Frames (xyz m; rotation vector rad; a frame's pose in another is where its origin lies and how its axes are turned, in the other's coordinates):
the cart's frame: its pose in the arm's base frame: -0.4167 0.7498 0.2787 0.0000 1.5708 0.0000
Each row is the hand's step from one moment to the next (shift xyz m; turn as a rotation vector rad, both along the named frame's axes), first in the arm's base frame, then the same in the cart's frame.
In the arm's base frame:
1: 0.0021 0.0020 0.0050 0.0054 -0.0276 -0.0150
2: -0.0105 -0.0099 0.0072 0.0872 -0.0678 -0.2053
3: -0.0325 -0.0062 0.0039 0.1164 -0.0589 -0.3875
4: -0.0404 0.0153 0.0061 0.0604 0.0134 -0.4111
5: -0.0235 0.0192 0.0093 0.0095 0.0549 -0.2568
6: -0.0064 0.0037 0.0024 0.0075 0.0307 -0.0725
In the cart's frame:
1: -0.0050 0.0020 0.0021 0.0150 -0.0276 0.0054
2: -0.0072 -0.0099 -0.0105 0.2053 -0.0678 0.0872
3: -0.0039 -0.0062 -0.0325 0.3875 -0.0589 0.1164
4: -0.0061 0.0153 -0.0404 0.4111 0.0134 0.0604
5: -0.0093 0.0192 -0.0235 0.2568 0.0549 0.0095
6: -0.0024 0.0037 -0.0064 0.0725 0.0307 0.0075

